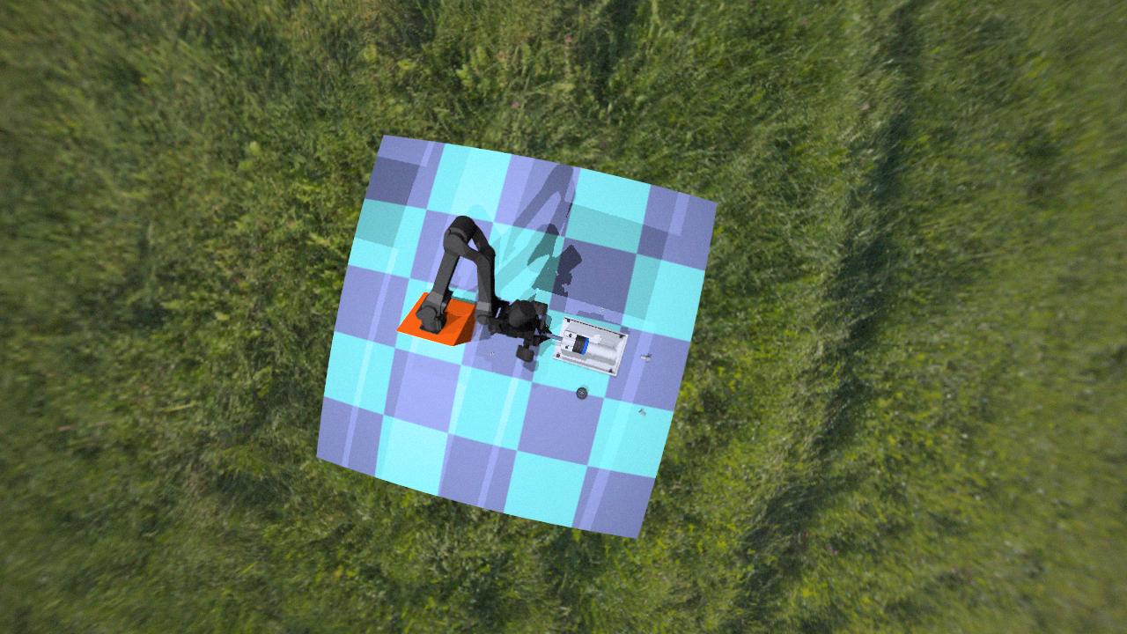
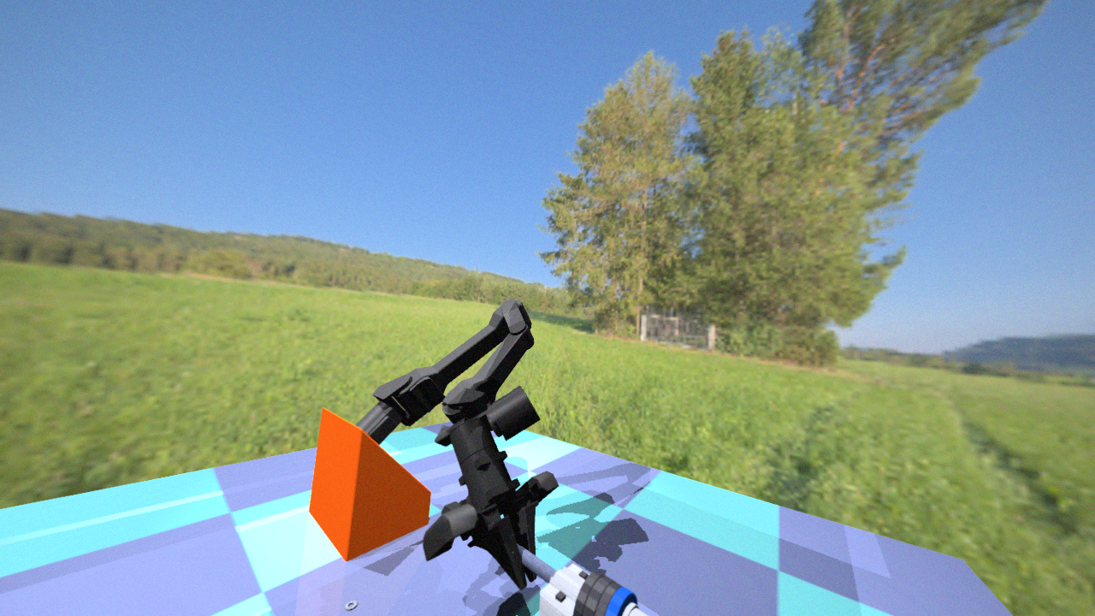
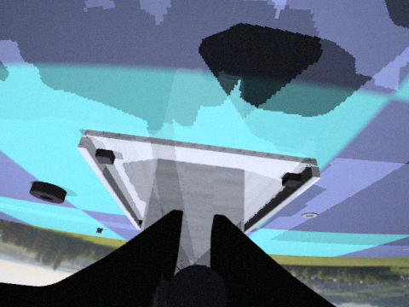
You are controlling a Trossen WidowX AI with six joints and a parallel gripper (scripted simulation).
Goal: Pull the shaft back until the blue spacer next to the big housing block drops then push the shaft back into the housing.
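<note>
My gripper tip is now 40 mm short of the grey shaft and 30 mm below it. Round my gripper tip: black spacer: 100 mm ahead, 20 mm above; white baseplate: 150 mm ahead, 10 mm below; blue spacer: 120 mm ahead, 20 mm above.
</note>
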